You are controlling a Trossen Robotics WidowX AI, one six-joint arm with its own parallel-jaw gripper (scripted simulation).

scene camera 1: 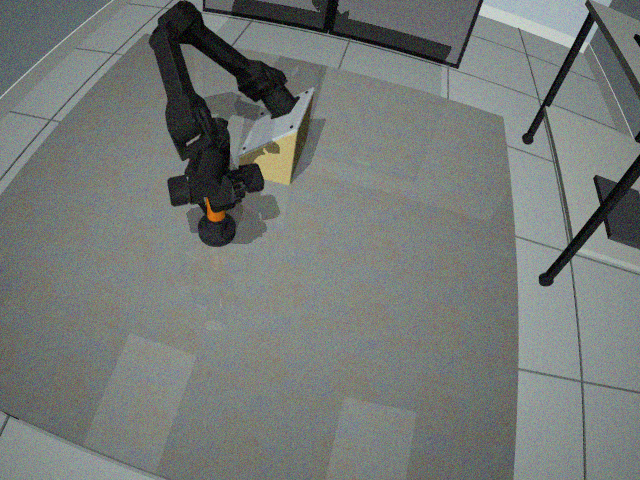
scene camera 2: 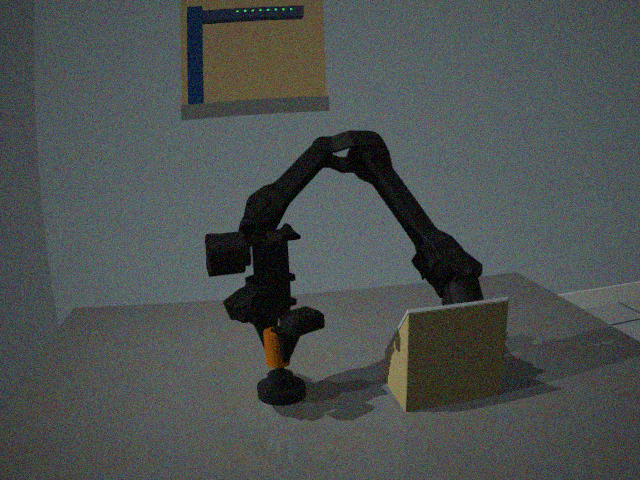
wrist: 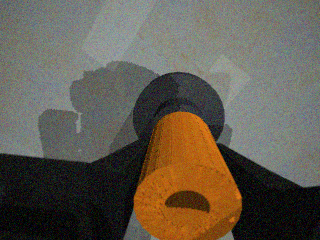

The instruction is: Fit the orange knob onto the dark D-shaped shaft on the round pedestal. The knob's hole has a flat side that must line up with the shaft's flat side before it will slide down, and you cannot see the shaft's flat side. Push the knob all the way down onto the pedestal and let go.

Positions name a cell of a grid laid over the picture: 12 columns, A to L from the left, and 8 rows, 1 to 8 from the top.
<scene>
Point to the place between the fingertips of the gripper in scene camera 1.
E4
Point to an orange knob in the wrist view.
G7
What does the gripper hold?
An orange knob.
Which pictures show the gripper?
Scene camera 1, scene camera 2 and the wrist view: all of them.
</scene>
